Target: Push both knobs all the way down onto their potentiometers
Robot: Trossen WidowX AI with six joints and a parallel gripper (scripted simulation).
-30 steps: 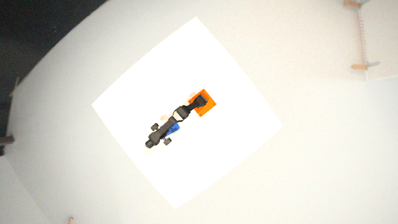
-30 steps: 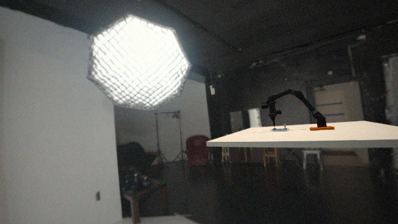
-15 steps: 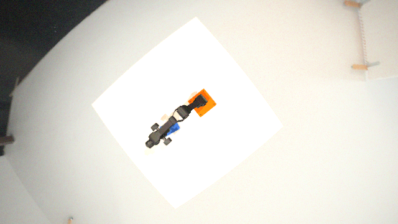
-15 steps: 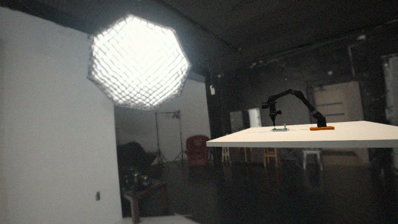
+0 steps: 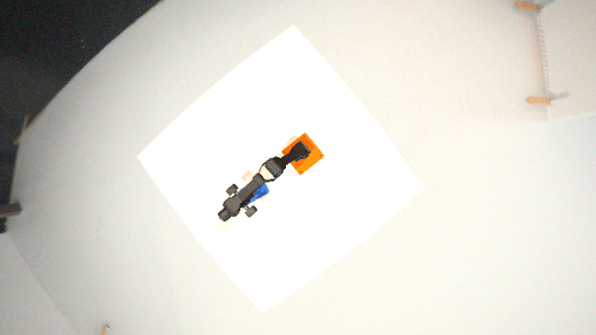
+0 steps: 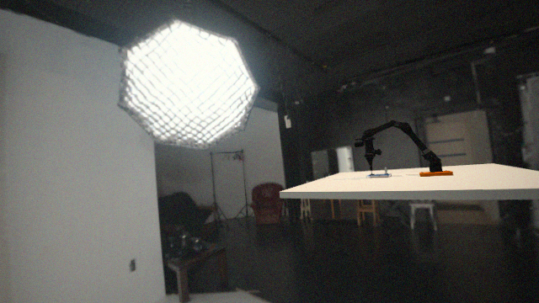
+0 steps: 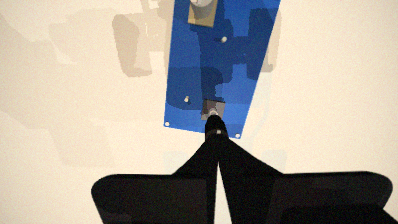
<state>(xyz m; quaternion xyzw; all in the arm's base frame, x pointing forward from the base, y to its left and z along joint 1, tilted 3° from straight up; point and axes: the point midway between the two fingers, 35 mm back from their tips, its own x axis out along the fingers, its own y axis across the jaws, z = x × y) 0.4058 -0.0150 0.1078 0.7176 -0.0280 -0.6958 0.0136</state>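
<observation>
The grey potentiometer lies 30 mm below my gripper tip. Also, from my gripper tip: pale grey knob (100 mm behind, 30 mm below, 10 mm to the right).
</observation>
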